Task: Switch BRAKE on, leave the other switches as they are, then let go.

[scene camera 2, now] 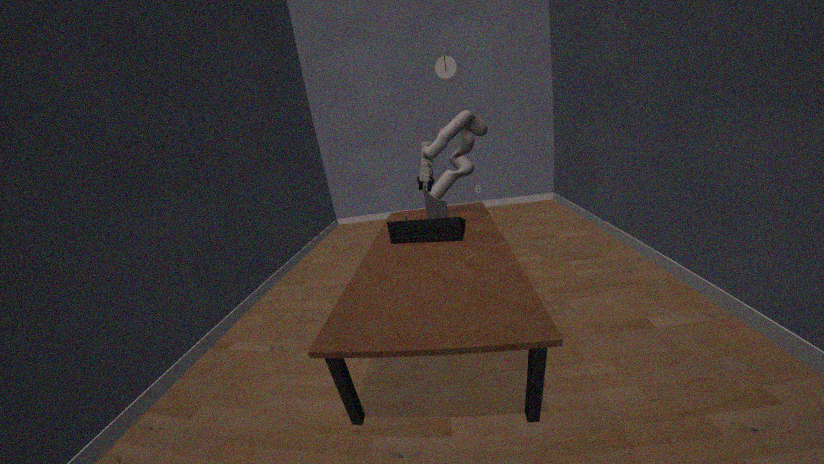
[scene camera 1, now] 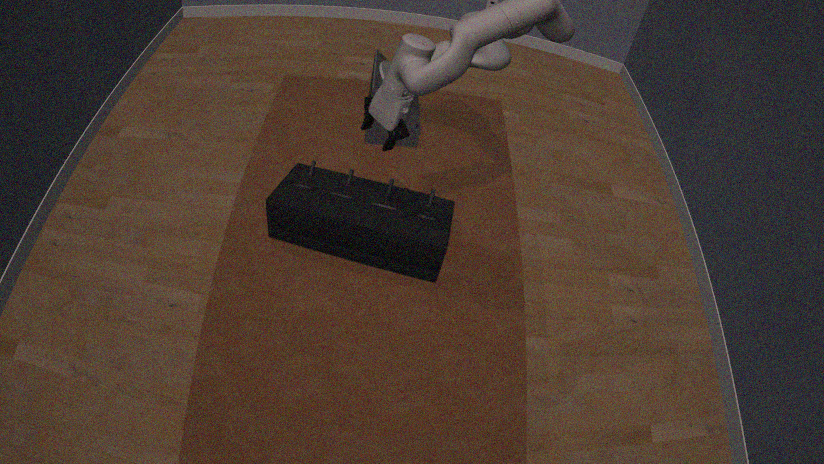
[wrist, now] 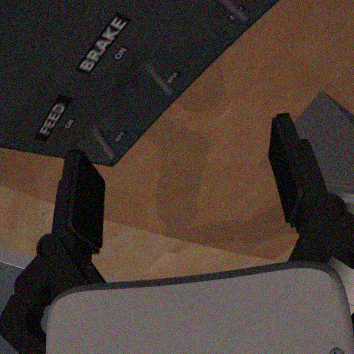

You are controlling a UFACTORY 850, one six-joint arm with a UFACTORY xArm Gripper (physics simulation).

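Observation:
A black switch box stands on the table with several levers along its robot-side edge. In the wrist view, the BRAKE label is upper left, and the BRAKE lever leans towards its OFF mark. The FEED lever also leans to the OFF side. Part of another lever shows at the top. My gripper is open and empty, above and behind the box on the robot's side, apart from the levers.
The grey base plate of the arm stands behind the box. The brown table extends in front of the box. A round clock hangs on the back wall.

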